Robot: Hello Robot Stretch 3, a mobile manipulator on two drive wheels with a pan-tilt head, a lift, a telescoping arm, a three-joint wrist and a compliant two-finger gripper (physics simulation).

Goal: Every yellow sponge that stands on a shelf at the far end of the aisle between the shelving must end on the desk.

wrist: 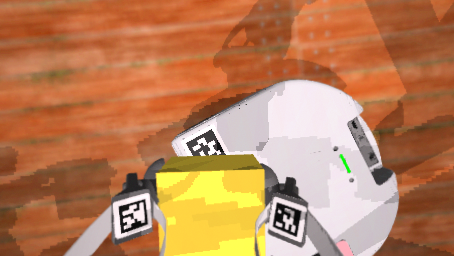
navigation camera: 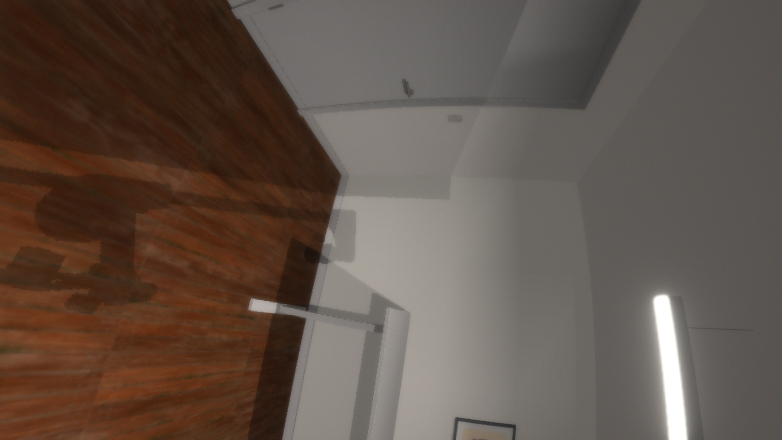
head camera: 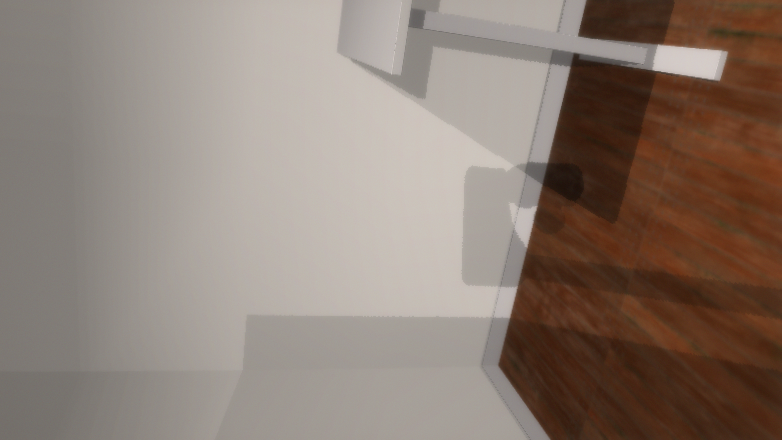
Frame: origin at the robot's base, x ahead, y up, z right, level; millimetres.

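Where they show: gripper, fingertip midpoint: (wrist: 213, 180).
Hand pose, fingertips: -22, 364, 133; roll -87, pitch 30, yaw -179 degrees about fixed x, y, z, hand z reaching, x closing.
Note:
After its pixels a point has its place, as x, y, z.
A yellow sponge (wrist: 211, 215) {-19, 404, 126} is held between the two fingers of my gripper (wrist: 213, 180) {-22, 364, 133} in the wrist view, above my own white base. My gripper is shut on it. Its lower part is cut off by the frame edge. The white desk (head camera: 371, 32) {1557, 950, 542} (navigation camera: 391, 372) {1471, 950, 832} stands along the pale wall, turned sideways in both camera views. Part of its top and one leg show at the top of the head view and at the lower middle of the navigation view. The desk stands apart from the gripper. The shelving does not show in these views.
My white base (wrist: 305, 120) {-164, 160, 95} lies below the gripper. In the navigation view a grey door (navigation camera: 382, 49) {1313, 810, -1088} with a handle is near a room corner. A ceiling lamp (navigation camera: 669, 361) {958, 2077, 370} and a framed picture (navigation camera: 484, 420) {1847, 1609, 1356} also show. Shadows fall on the wooden floor (head camera: 710, 218) {1361, 0, 96} and wall (head camera: 328, 191) {2318, 907, 166}.

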